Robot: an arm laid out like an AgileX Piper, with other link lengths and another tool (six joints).
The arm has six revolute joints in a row. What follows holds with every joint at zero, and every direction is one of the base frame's. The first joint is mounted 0.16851 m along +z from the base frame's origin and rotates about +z. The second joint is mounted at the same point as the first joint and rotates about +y. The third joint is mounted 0.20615 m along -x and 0.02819 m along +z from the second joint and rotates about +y. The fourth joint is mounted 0.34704 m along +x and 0.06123 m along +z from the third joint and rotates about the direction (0.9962, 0, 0.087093). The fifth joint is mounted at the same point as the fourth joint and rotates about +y. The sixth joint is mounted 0.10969 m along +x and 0.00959 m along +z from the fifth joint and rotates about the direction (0.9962, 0, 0.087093). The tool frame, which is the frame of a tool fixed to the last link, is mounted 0.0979 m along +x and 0.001 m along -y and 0.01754 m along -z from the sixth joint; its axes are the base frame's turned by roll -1.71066, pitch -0.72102 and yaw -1.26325 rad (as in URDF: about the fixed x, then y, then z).
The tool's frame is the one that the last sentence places.
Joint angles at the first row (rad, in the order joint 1, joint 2, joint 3, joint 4, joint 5, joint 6):
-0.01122, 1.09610, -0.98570, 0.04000, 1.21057, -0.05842
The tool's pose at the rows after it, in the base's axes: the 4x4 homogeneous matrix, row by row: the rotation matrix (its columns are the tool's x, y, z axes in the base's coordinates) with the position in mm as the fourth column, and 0 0 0 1 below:
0.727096 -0.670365 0.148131 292.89; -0.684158 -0.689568 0.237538 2.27; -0.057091 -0.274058 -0.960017 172.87; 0 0 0 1
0.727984 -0.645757 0.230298 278.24; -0.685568 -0.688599 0.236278 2.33; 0.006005 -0.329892 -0.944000 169.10; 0 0 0 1
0.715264 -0.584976 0.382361 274.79; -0.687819 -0.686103 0.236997 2.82; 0.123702 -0.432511 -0.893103 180.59; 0 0 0 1
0.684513 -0.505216 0.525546 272.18; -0.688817 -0.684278 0.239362 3.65; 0.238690 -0.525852 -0.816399 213.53; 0 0 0 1
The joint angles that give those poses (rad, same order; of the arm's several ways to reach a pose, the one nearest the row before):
-0.01121, 0.90058, -0.80395, 0.04000, 1.20579, -0.05842
-0.01122, 0.71959, -0.66122, 0.04000, 1.15822, -0.05842
-0.01123, 0.50770, -0.53686, 0.04339, 1.08130, -0.05843
-0.01123, 0.33195, -0.49495, 0.04816, 1.04820, -0.05843

